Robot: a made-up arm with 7 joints. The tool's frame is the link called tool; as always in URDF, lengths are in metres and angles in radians. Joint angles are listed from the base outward.
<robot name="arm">
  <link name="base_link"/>
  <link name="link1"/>
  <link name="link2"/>
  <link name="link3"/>
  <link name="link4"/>
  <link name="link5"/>
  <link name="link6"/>
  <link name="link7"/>
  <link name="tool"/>
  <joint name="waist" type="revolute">
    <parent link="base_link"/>
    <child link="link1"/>
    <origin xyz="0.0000 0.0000 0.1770" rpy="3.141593 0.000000 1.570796"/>
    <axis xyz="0 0 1"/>
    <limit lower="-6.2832" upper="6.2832"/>
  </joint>
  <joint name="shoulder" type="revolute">
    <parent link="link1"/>
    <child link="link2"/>
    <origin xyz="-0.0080 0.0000 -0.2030" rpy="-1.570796 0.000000 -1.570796"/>
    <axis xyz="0 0 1"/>
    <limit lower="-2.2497" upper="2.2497"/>
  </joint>
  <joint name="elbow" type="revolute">
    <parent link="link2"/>
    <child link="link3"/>
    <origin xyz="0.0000 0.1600 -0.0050" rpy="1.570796 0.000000 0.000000"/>
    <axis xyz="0 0 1"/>
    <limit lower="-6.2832" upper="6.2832"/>
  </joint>
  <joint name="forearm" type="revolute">
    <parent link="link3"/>
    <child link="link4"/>
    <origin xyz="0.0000 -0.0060 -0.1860" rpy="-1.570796 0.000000 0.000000"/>
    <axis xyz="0 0 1"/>
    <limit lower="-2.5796" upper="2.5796"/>
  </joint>
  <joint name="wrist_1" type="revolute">
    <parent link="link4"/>
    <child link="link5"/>
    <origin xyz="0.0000 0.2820 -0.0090" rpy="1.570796 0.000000 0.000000"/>
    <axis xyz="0 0 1"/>
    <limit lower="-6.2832" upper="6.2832"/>
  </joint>
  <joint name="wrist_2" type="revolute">
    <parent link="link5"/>
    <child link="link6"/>
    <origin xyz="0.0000 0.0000 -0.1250" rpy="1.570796 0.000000 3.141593"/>
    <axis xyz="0 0 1"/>
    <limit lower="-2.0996" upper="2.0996"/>
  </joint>
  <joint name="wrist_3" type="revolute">
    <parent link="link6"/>
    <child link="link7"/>
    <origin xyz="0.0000 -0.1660 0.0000" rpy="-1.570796 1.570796 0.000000"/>
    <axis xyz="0 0 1"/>
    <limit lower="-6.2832" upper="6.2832"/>
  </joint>
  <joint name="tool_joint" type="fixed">
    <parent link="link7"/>
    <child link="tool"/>
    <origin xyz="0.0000 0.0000 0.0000" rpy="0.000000 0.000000 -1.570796"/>
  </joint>
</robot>
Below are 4 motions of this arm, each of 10 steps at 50 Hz.
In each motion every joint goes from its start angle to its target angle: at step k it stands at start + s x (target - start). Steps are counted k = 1, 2, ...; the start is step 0. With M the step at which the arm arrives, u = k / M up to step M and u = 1 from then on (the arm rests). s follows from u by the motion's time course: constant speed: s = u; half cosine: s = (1 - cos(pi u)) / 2; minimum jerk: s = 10 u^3 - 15 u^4 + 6 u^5.
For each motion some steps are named. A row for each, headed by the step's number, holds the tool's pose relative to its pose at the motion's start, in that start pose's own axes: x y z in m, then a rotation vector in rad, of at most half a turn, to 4 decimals.
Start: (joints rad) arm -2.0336 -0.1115 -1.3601 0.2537 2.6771 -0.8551 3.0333
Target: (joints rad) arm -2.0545 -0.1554 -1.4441 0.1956 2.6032 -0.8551 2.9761
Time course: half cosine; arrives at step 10
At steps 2, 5, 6, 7, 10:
2: -0.0002 -0.0079 0.0007 -0.0178 0.0011 -0.0092
5: -0.0010 -0.0408 0.0047 -0.0934 0.0037 -0.0487
6: -0.0013 -0.0532 0.0067 -0.1222 0.0040 -0.0639
7: -0.0015 -0.0643 0.0088 -0.1483 0.0039 -0.0778
10: -0.0018 -0.0805 0.0122 -0.1868 0.0030 -0.0984

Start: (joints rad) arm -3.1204 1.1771 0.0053 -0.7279 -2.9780 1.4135 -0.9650
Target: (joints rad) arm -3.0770 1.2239 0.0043 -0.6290 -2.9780 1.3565 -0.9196
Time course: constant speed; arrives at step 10
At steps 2, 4, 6, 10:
2: -0.0031 -0.0059 0.0149 -0.0291 0.0296 0.0095
4: -0.0058 -0.0116 0.0302 -0.0581 0.0595 0.0193
6: -0.0080 -0.0172 0.0458 -0.0868 0.0894 0.0293
10: -0.0112 -0.0276 0.0777 -0.1440 0.1498 0.0501

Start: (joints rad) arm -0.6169 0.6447 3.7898 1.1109 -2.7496 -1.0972 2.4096
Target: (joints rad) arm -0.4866 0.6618 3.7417 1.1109 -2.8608 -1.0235 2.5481
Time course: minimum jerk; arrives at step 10
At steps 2, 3, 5, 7, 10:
2: -0.0009 -0.0006 0.0023 -0.0052 0.0047 0.0045
3: -0.0026 -0.0017 0.0064 -0.0145 0.0133 0.0127
5: -0.0077 -0.0054 0.0199 -0.0436 0.0423 0.0397
7: -0.0125 -0.0094 0.0336 -0.0713 0.0733 0.0676
10: -0.0146 -0.0115 0.0404 -0.0842 0.0890 0.0814

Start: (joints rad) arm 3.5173 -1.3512 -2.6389 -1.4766 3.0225 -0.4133 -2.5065
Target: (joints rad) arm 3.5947 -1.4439 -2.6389 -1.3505 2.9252 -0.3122 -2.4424
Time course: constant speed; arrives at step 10
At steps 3, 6, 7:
3: 0.0348 -0.0209 0.0000 -0.0282 -0.0322 -0.0034
6: 0.0703 -0.0411 0.0026 -0.0541 -0.0658 -0.0079
7: 0.0823 -0.0477 0.0040 -0.0622 -0.0774 -0.0095

